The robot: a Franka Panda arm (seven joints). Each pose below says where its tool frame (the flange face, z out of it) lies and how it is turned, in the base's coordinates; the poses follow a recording.
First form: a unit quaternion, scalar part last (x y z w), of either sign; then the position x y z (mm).
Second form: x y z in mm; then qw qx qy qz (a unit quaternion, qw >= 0). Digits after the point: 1 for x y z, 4 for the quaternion.
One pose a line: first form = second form
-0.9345 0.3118 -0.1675 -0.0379 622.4 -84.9 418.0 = 622.4 -84.9 418.0 0.0379 0.9345 -0.3118 0.1675
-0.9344 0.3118 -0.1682 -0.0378 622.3 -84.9 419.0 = 622.3 -84.9 419.0 0.0378 0.9344 -0.3118 0.1682
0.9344 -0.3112 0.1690 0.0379 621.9 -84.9 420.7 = 621.9 -84.9 420.7 0.0379 0.9344 -0.3112 0.1690
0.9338 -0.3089 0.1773 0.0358 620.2 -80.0 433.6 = 620.2 -80.0 433.6 0.0358 0.9338 -0.3089 0.1773
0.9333 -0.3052 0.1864 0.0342 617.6 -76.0 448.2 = 617.6 -76.0 448.2 0.0342 0.9333 -0.3052 0.1864
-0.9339 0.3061 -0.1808 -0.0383 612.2 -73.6 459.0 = 612.2 -73.6 459.0 0.0383 0.9339 -0.3061 0.1808
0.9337 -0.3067 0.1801 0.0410 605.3 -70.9 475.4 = 605.3 -70.9 475.4 0.0410 0.9337 -0.3067 0.1801
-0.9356 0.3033 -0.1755 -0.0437 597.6 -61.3 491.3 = 597.6 -61.3 491.3 0.0437 0.9356 -0.3033 0.1755
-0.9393 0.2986 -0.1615 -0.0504 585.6 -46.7 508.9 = 585.6 -46.7 508.9 0.0504 0.9393 -0.2986 0.1615
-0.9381 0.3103 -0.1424 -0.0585 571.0 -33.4 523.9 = 571.0 -33.4 523.9 0.0585 0.9381 -0.3103 0.1424
